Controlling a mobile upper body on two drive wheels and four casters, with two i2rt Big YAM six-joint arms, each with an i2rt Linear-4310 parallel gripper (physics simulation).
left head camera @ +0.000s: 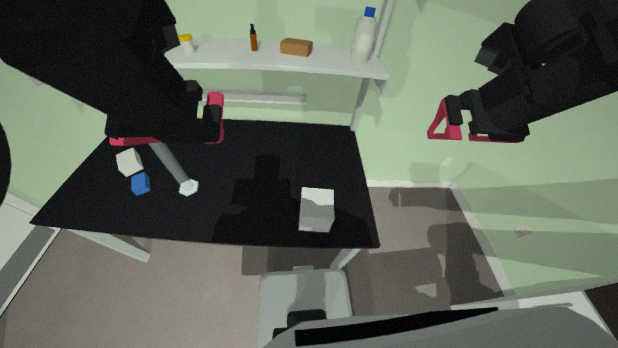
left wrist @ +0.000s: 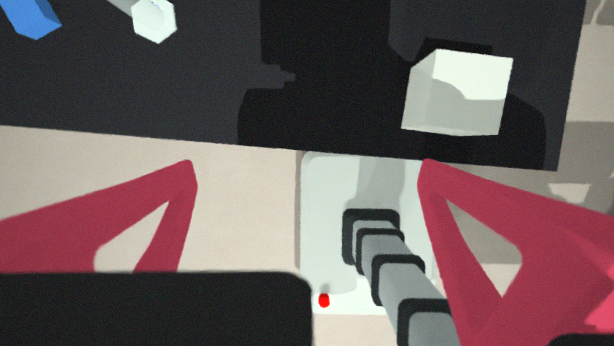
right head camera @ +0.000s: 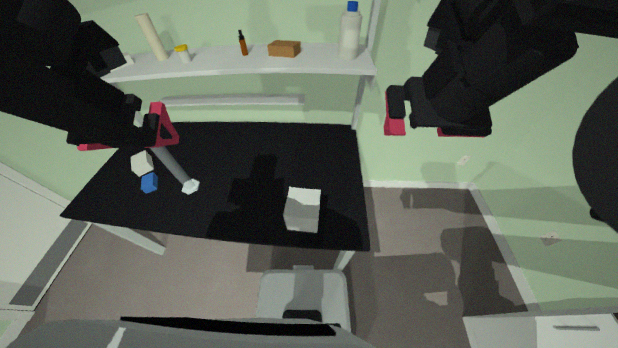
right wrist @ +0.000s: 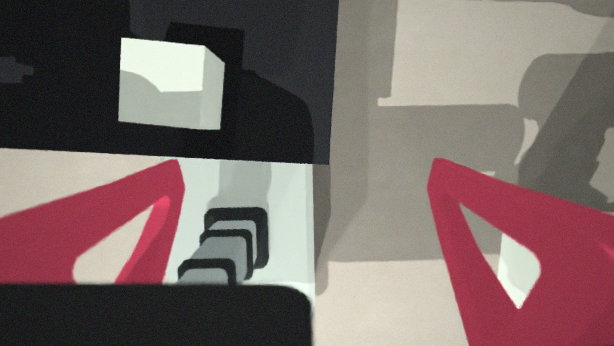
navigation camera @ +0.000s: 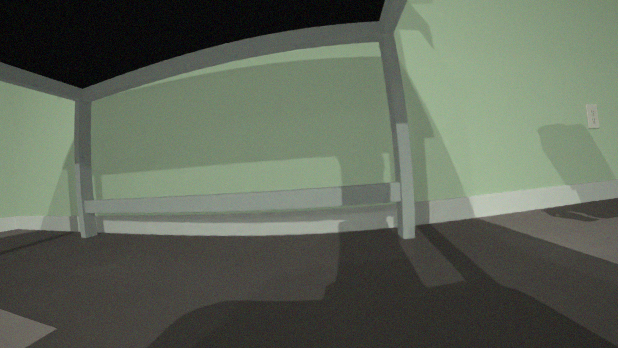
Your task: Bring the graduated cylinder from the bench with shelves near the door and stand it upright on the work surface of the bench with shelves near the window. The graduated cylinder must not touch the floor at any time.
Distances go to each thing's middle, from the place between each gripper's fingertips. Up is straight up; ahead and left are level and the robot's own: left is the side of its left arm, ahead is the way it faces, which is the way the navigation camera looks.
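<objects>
The graduated cylinder point(left head camera: 188, 186) sits a fair way ahead of my right hand, and it is also well below that hand and a long way to the left of it.
As for my left hand, it is far short of the cylinder, far to the right of it and well above it.
</objects>
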